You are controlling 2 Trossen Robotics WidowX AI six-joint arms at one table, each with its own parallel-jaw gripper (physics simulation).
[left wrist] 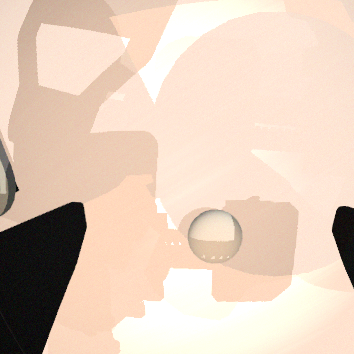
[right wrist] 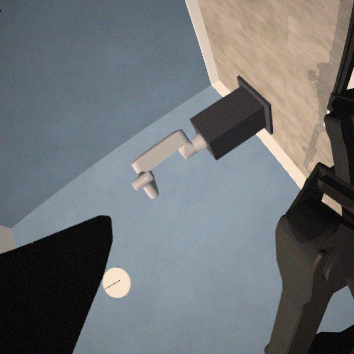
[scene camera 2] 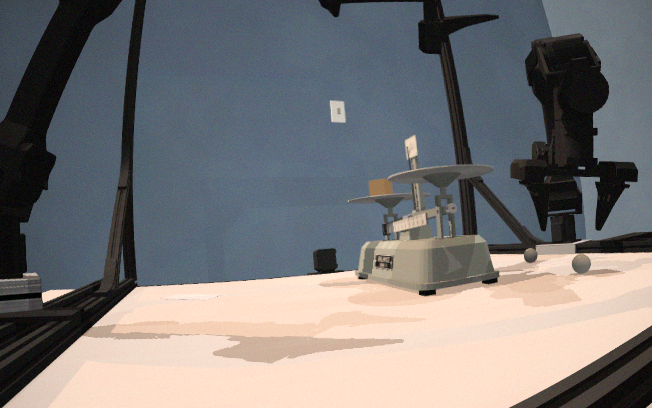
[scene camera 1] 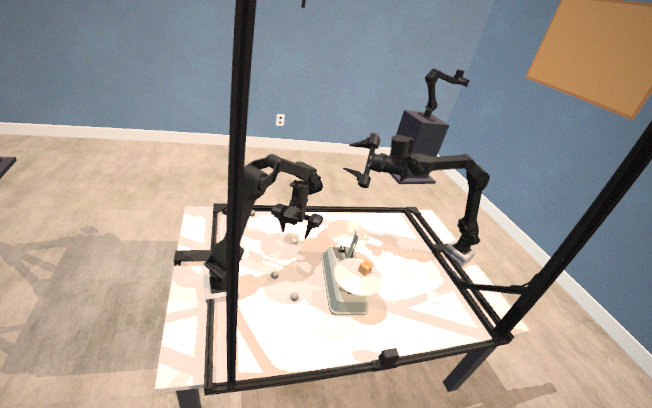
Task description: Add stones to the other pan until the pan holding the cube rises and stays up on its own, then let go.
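Seen in the pictures: left gripper, fingertip midpoint: (left wrist: pixel 215 218) (scene camera 2: pixel 571 230) (scene camera 1: pixel 294 235); right gripper, fingertip midpoint: (right wrist: pixel 230 233) (scene camera 1: pixel 346 156); left arm's base at its link origin: (scene camera 2: pixel 564 242) (scene camera 1: pixel 220 284); right arm's base at its link origin: (scene camera 1: pixel 461 248).
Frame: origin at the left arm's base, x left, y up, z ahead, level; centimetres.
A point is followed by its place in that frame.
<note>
The balance scale (scene camera 1: pixel 345 302) @[x -17.3, y 3.4, z 35.7 cm] (scene camera 2: pixel 435 260) @[x 5.8, y 2.1, z 48.2 cm] stands mid-table. An orange cube (scene camera 1: pixel 365 267) @[x -14.5, y 15.2, z 40.7 cm] (scene camera 2: pixel 380 187) @[x -12.2, y 13.8, z 42.7 cm] sits on its lower pan (scene camera 1: pixel 350 282) @[x -16.8, y 12.2, z 35.3 cm] (scene camera 2: pixel 360 201) @[x -18.4, y 12.1, z 42.9 cm]. The other pan (scene camera 1: pixel 340 231) @[x 4.6, y 13.5, z 40.9 cm] (scene camera 2: pixel 430 173) @[x 4.9, y 13.2, z 47.0 cm] is higher, with no stone visible on it. My left gripper (scene camera 1: pixel 295 233) @[x 15.5, y 3.8, z 28.5 cm] (scene camera 2: pixel 571 229) @[x 15.5, y 3.8, z 28.5 cm] (left wrist: pixel 215 218) @[x 15.5, y 3.8, z 28.5 cm] is open, pointing down above a grey stone (scene camera 1: pixel 294 240) @[x 16.7, y 0.1, z 29.5 cm] (scene camera 2: pixel 581 264) @[x 18.2, y -0.7, z 31.3 cm] (left wrist: pixel 215 236) @[x 17.2, y 0.5, z 29.7 cm], which lies on the table between the fingers in the wrist view. Two more stones (scene camera 1: pixel 274 274) @[x 0.8, y 0.3, z 17.7 cm] (scene camera 1: pixel 294 296) @[x -9.4, y 0.3, z 21.7 cm] lie nearer scene camera 1. My right gripper (scene camera 1: pixel 348 157) @[x 20.3, y 34.6, z 45.0 cm] is open and empty, high behind the scale.
Another small stone (scene camera 1: pixel 252 213) @[x 35.9, y -0.2, z 16.6 cm] lies near the back left frame rail. Black rails (scene camera 1: pixel 300 381) @[x -34.3, y -3.4, z 16.5 cm] edge the white table (scene camera 1: pixel 425 315) @[x -25.5, y -2.1, z 64.5 cm], and a tall post (scene camera 1: pixel 240 100) @[x -31.7, y 68.4, z -1.0 cm] rises at the left. A small black box (scene camera 1: pixel 388 357) @[x -37.5, y 3.1, z 40.2 cm] (scene camera 2: pixel 325 260) @[x -35.2, y 0.9, z 42.2 cm] sits on the front rail.
</note>
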